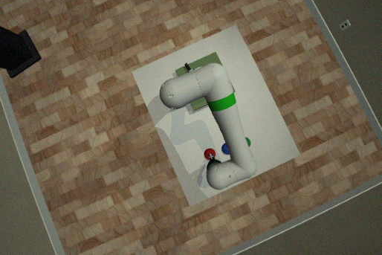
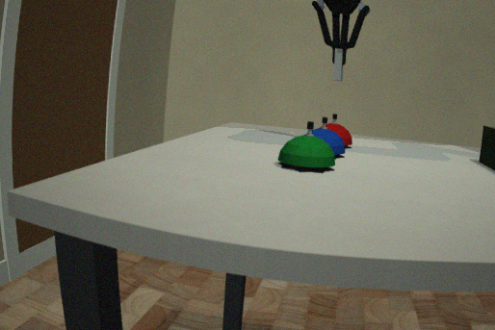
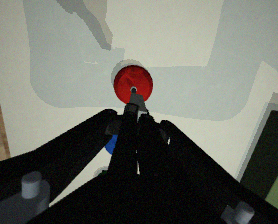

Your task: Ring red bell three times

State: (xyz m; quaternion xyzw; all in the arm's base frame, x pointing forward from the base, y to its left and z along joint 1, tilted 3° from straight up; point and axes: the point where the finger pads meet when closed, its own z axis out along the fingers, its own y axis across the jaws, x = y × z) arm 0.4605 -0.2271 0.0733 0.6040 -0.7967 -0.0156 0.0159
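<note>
Now: hand 130 mm above the red bell. Also, from my hand: blue bell (130 mm to the left, 130 mm below, 40 mm ahead); green bell (260 mm to the left, 130 mm below, 70 mm ahead).
</note>
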